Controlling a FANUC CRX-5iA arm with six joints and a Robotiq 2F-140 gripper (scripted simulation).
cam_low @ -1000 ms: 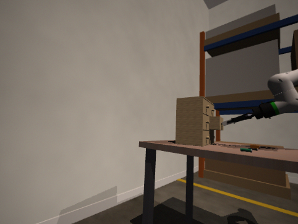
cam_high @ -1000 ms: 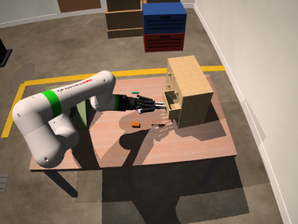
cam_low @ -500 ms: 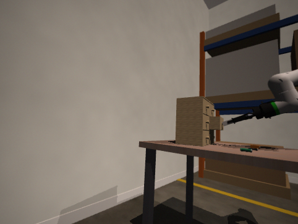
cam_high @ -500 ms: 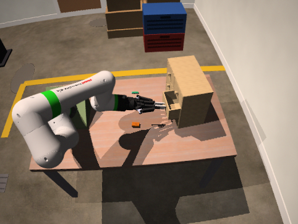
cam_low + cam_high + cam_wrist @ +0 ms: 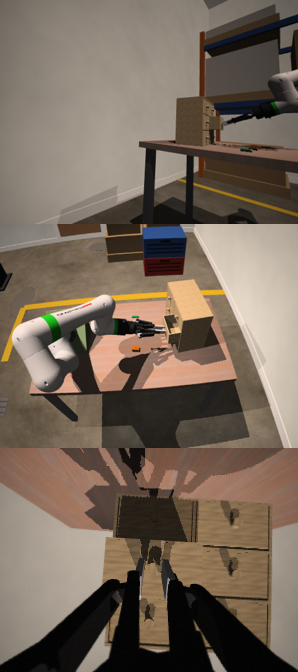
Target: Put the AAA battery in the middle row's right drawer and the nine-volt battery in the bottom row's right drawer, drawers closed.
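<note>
Right now the dark item is 15 cm below my hand, 15 cm behind it and 14 cm to the left of it. The rest, counted from my hand: orange nine-volt battery: 16 cm behind, 15 cm below, 1 cm to the right; then green AAA battery: 27 cm to the left, 15 cm below, 13 cm behind.
</note>
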